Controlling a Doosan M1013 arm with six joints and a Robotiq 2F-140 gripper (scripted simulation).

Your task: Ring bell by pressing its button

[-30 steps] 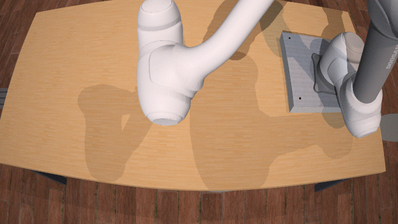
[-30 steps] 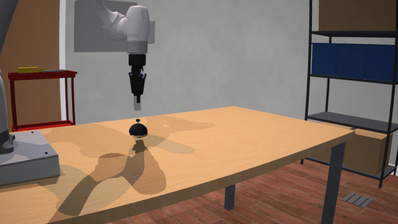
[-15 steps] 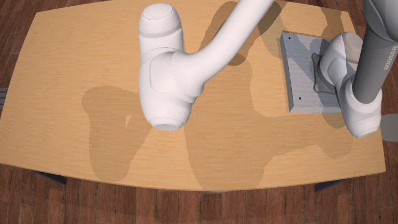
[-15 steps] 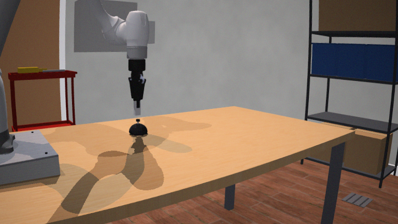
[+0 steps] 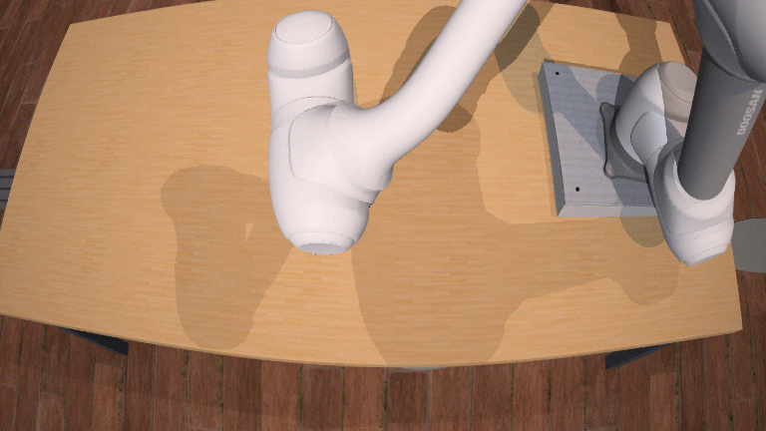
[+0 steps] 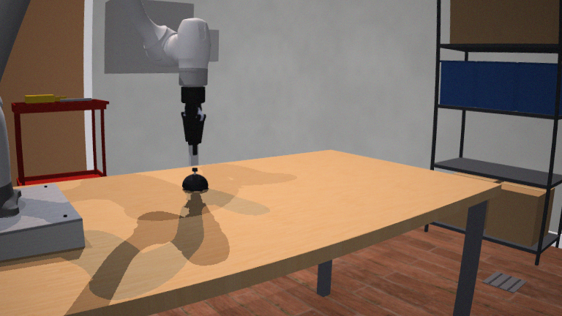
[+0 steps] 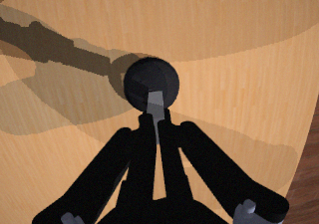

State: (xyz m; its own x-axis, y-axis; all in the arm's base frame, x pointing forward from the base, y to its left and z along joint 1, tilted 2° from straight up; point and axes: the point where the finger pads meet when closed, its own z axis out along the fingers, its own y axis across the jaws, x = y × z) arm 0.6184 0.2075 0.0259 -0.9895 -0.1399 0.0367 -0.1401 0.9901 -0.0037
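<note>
The bell button is 1 cm to the right of my hand and 5 cm below it. Also, from my hand: bell: 1 cm to the right, 7 cm below.
</note>
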